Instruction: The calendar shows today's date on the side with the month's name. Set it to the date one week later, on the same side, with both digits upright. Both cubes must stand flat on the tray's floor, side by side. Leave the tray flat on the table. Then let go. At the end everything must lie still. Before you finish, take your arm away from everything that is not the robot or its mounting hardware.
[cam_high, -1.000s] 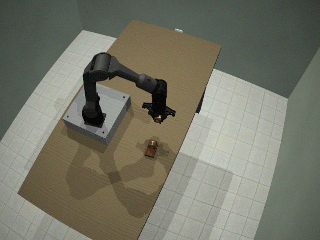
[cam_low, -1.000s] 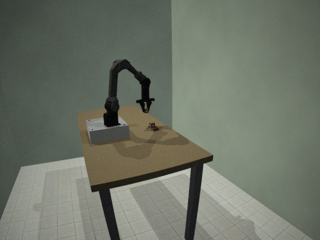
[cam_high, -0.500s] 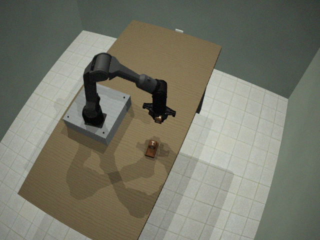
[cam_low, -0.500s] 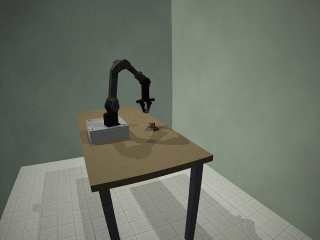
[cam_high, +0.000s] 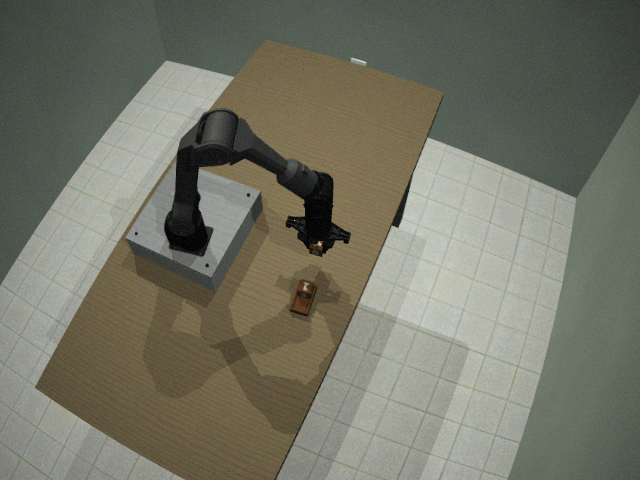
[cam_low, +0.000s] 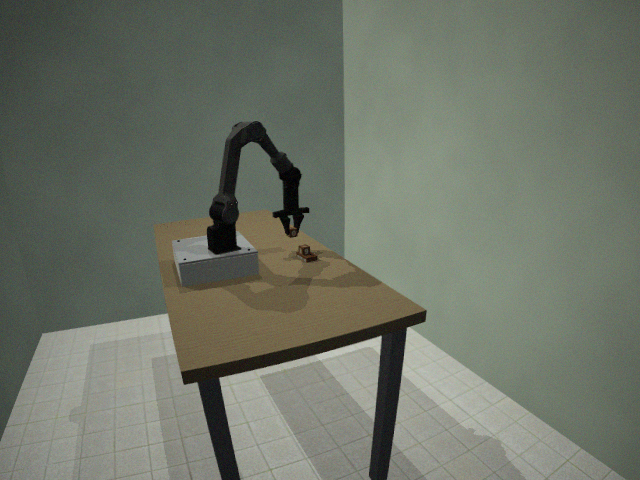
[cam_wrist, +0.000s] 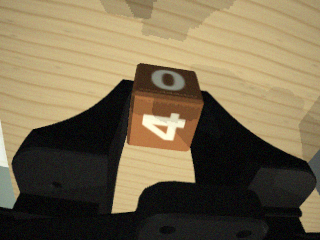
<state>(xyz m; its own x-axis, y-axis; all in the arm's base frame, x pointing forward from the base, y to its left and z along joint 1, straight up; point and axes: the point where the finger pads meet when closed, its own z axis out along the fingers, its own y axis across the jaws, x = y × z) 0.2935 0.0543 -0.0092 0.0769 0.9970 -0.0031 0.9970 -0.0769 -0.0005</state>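
Right now my hand is 1 cm past the brown tray, 11 cm to the left of it and 6 cm above it. Round my hand: cube: right at my hand.
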